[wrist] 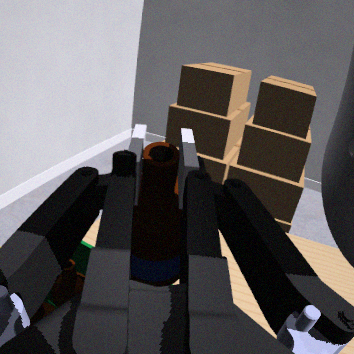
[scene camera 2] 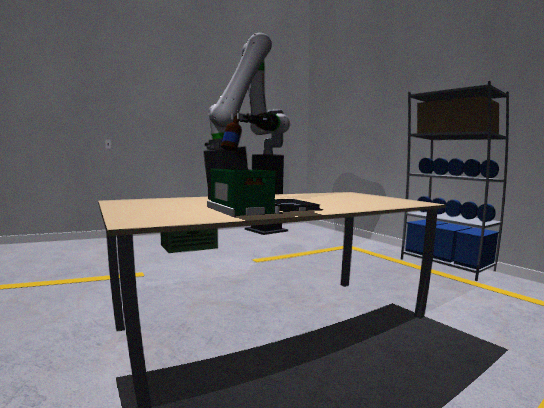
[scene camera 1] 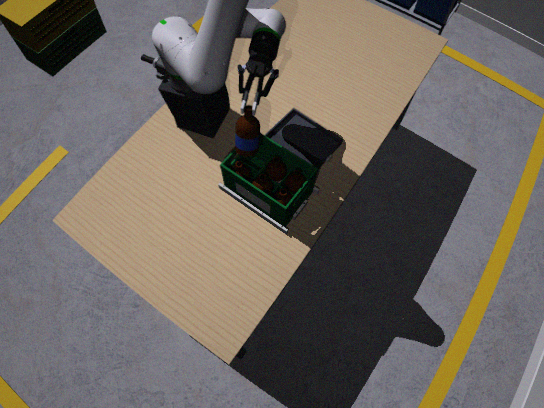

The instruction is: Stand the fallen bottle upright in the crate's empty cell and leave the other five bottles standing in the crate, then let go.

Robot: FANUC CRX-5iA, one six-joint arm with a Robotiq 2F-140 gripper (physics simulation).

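Places are measured from the arm's base along level axes (x back, y left, z down), in centimetres.
Where they show: gripper, fingertip midpoint: (wrist: 161, 143) (scene camera 2: 234, 116) (scene camera 1: 247, 112).
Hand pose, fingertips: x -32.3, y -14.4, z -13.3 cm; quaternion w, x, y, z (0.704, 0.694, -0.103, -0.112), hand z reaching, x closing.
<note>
Things, the pixels of their top centre, and the offset from my fingertips. Level surfaces: height alone.
- brown bottle, middle of its top: (wrist: 164, 135) (scene camera 1: 246, 113) (scene camera 2: 233, 115) dx -0.1, dy -0.7, dz -0.4 cm
- green crate, middle of its top: (wrist: 95, 304) (scene camera 1: 268, 166) (scene camera 2: 241, 170) dx -7.2, dy -0.6, dz +24.3 cm
- table, its level: dz +41.8 cm
- pale rail, middle of its top: (scene camera 1: 252, 206) (scene camera 2: 219, 204) dx -5.5, dy -10.4, dz +38.8 cm
My gripper (scene camera 1: 249, 107) (scene camera 2: 239, 118) (wrist: 161, 143) is shut on the neck of a brown bottle (scene camera 1: 247, 134) (scene camera 2: 231, 136) (wrist: 157, 225) with a blue band. The bottle hangs mouth up, close to upright, with a slight lean in scene camera 2. Its base is above the rim level of the green crate (scene camera 1: 301, 204) (scene camera 2: 242, 192) (wrist: 84, 254), near the crate's back left corner in scene camera 1. Other brown bottles (scene camera 1: 276, 169) (wrist: 65, 282) stand in the crate, dark in shadow. The held bottle partly hides the cell area behind it.
A dark tray (scene camera 1: 295, 111) (scene camera 2: 314, 204) lies on the table (scene camera 1: 175, 215) (scene camera 2: 150, 210) beside the crate. A pale rail (scene camera 1: 254, 208) (scene camera 2: 220, 207) runs along the crate's base. The black pedestal (scene camera 1: 200, 112) stands behind left. Cardboard boxes (wrist: 207, 92) are stacked in the wrist view's background.
</note>
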